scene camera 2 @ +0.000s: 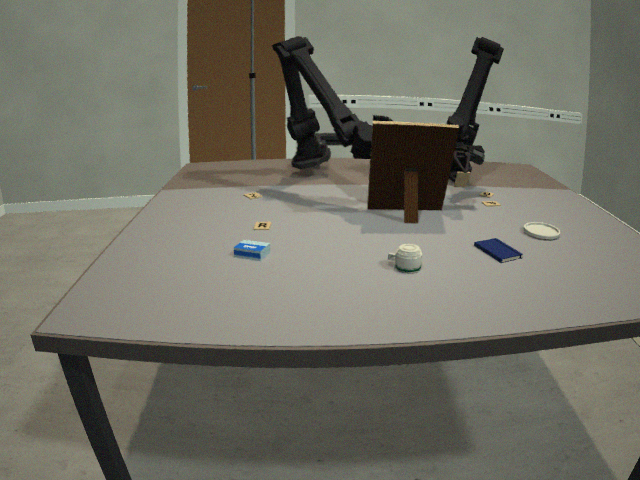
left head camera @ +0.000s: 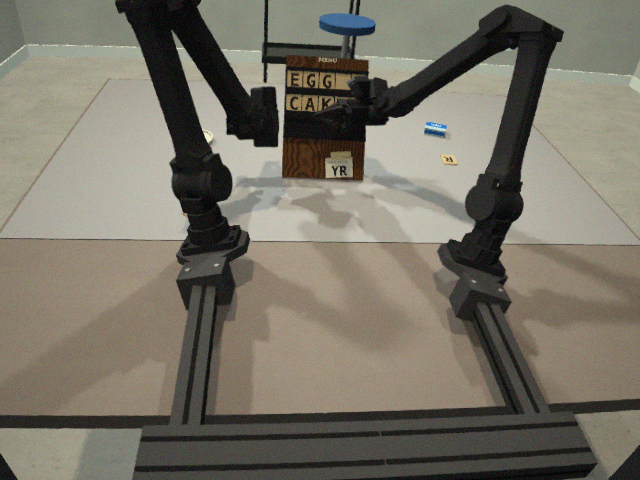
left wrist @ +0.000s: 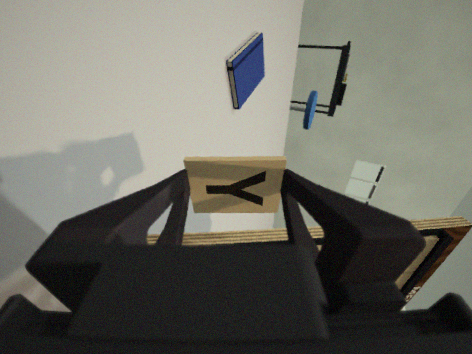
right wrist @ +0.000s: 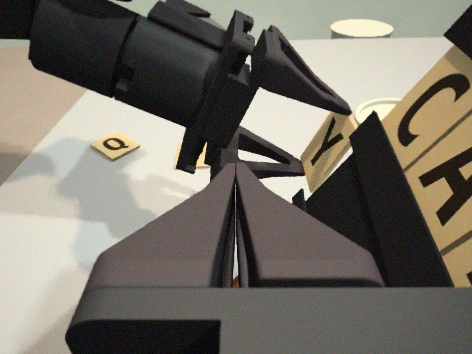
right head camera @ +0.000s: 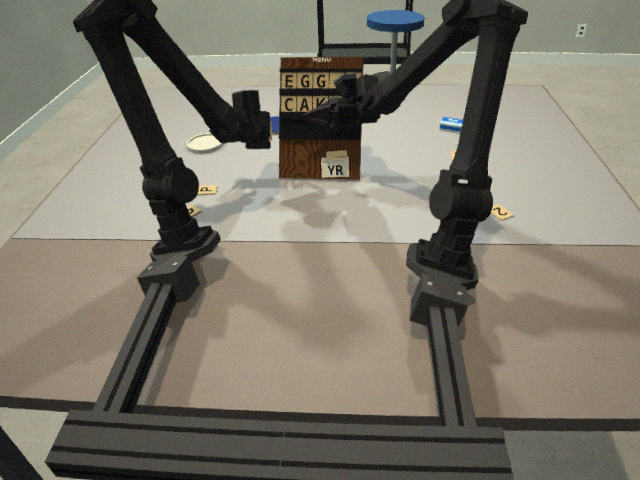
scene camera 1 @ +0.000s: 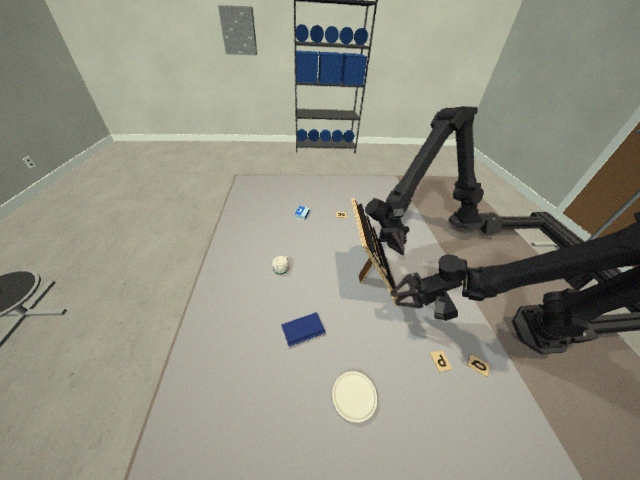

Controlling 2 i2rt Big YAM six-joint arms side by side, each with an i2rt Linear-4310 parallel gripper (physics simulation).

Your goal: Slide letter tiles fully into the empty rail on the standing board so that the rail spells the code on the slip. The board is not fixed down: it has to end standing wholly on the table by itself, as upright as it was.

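Places are measured from the left arm's base along level axes (x up, y left, z back), in metres.
Where they show: left gripper, fingertip midpoint: [scene camera 2: 464, 179] [left wrist: 235, 177] [right wrist: 326, 142] [scene camera 1: 392, 299]; right gripper, fingertip midpoint: [left head camera: 312, 116] [right wrist: 235, 177] [right head camera: 302, 117] [scene camera 1: 403, 253]; left arm's base at its link origin: [left head camera: 212, 243] [right head camera: 183, 243] [scene camera 1: 542, 327]; right arm's base at its link origin: [scene camera 2: 310, 155] [left head camera: 474, 260] [right head camera: 443, 261] [scene camera 1: 467, 218].
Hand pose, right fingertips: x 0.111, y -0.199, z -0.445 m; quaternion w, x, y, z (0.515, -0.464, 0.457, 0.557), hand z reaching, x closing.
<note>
Things, the pixels of their top centre, and the offset from my right fingertips. "*": a spot on its surface instead.
- dark empty rail at a spot on its surface: [left head camera: 305, 129] * dz -0.048, dx -0.062, dy +0.018 m
- slip at its top centre: [right head camera: 334, 159] [left head camera: 339, 159] dz +0.000, dx -0.126, dy -0.088 m
- Y tile at its top centre: [left wrist: 277, 200] [right wrist: 331, 113] [scene camera 2: 462, 170] dz -0.047, dx -0.040, dy +0.128 m
- R tile at its top centre: [scene camera 2: 262, 225] [left head camera: 448, 159] dz -0.168, dx -0.185, dy -0.456 m
- Tiles P at its top centre: [right wrist: 193, 153] [right head camera: 206, 189] [scene camera 1: 440, 360] dz +0.107, dx -0.185, dy +0.276 m
- Q at its top centre: [right wrist: 114, 144] [right head camera: 188, 212] [scene camera 1: 478, 365] dz +0.224, dx -0.185, dy +0.288 m
- cream plate at its top centre: [right wrist: 399, 117] [scene camera 2: 542, 228] [scene camera 1: 354, 395] [right head camera: 204, 140] dz -0.174, dx -0.173, dy +0.378 m
- navy notebook at its top centre: [left wrist: 251, 70] [scene camera 2: 498, 248] [scene camera 1: 303, 328] [right head camera: 270, 124] dz -0.325, dx -0.178, dy +0.188 m
- white cup at its top centre: [scene camera 2: 405, 246] [scene camera 1: 281, 258] dz -0.430, dx -0.135, dy -0.080 m
- blue box at its top centre: [scene camera 2: 251, 245] [right head camera: 452, 121] [left head camera: 436, 126] [scene camera 1: 302, 210] dz -0.373, dx -0.164, dy -0.446 m
The wooden menu board [left head camera: 305, 157] [right head camera: 296, 159] [scene camera 2: 387, 165] stands leaning back on its strut, with EGG and CAK visible above the dark empty rail [left head camera: 305, 129]. The slip [left head camera: 338, 169] [right head camera: 335, 169] reads YR. My left gripper [left wrist: 235, 177] is shut on the Y tile [left wrist: 225, 201] [right wrist: 327, 150] [scene camera 2: 462, 179], beside the empty rail's left end; contact is unclear. My right gripper [scene camera 1: 401, 250] is shut and empty in front of the board. The R tile [left head camera: 448, 159] [scene camera 2: 262, 225] lies right of the board. Tiles P [scene camera 1: 440, 361] and Q [scene camera 1: 479, 364] lie near the left arm's base.
Another tile [right head camera: 500, 211] [scene camera 2: 252, 195], Z or 2, lies by the right arm's base. A cream plate [scene camera 1: 354, 396] [right head camera: 204, 143] and navy notebook [scene camera 1: 303, 329] [left wrist: 247, 72] lie to the left. A white cup [scene camera 1: 280, 265] [scene camera 2: 408, 258] is behind the board. A blue box [left head camera: 435, 129] [scene camera 2: 251, 250] lies beyond R.
</note>
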